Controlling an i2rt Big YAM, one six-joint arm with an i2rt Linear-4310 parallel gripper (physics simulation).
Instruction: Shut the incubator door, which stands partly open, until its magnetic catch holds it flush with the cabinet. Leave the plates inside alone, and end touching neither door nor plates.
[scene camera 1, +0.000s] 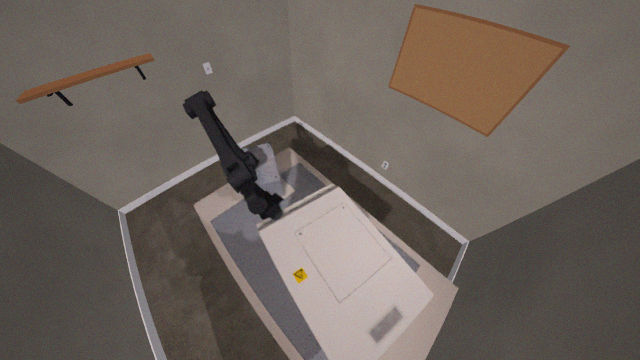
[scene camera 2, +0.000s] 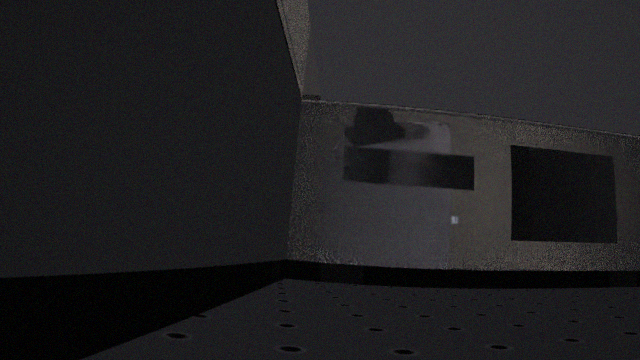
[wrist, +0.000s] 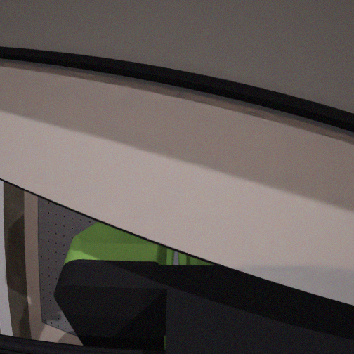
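Where they show: arm's base at its link origin: (scene camera 1: 248, 163).
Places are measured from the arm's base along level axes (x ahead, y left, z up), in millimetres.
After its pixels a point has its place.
Observation:
The white incubator cabinet (scene camera 1: 345, 250) @[y -198, x 742, z 267 mm] fills the middle of scene camera 1. Its door (scene camera 1: 314, 196) @[y -77, x 549, z 233 mm] (wrist: 165, 160) shows as a narrow pale strip along the front edge, with a thin dark line behind it; whether it sits flush I cannot tell. In the wrist view its pale edge crosses the picture, with a black strip along its far side. My gripper (scene camera 1: 274, 214) @[y -184, x 483, z 140 mm] is shut and empty, at the left part of the door. Its green fingers show partly in the wrist view; their tips are hidden behind the pale band, so contact cannot be seen. The plates do not show.
A grey perforated mat (scene camera 1: 245, 260) @[y -419, x 298, z -282 mm] (wrist: 52, 250) lies on the pale bench (scene camera 1: 202, 210) @[y -375, x -214, z -296 mm] beside the cabinet. A wooden shelf (scene camera 1: 90, 77) and a cork board (scene camera 1: 475, 70) are on the walls. Scene camera 2 is very dark, with a perforated surface (scene camera 2: 330, 305) @[y -304, x 589, z -283 mm] low down.

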